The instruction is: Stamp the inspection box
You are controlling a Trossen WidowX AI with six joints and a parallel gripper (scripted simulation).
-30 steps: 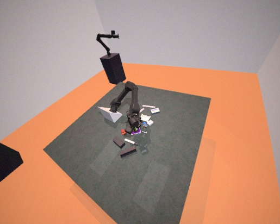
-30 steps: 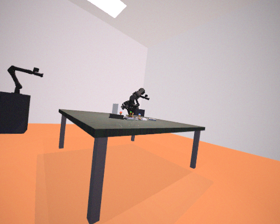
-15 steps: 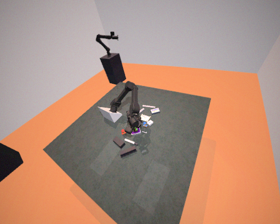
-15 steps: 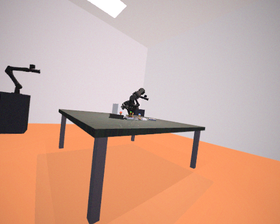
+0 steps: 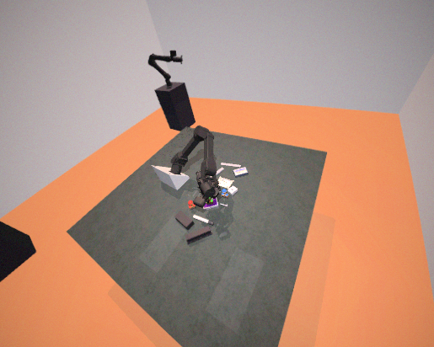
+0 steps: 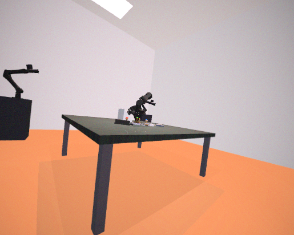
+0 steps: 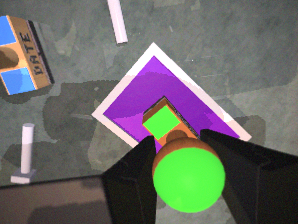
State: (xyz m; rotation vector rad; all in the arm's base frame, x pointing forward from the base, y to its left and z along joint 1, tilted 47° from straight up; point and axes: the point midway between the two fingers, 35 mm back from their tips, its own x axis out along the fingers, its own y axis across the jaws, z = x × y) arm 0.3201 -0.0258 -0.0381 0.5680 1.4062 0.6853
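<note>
Right now the purple ink pad is 30 mm below my gripper tip. Round my gripper tip: green-knobbed stamp right at my gripper tip; then blue-knobbed stamp 50 mm ahead, 90 mm to the left, 20 mm below; then red-knobbed stamp 80 mm behind, 70 mm to the right, 20 mm below.
</note>
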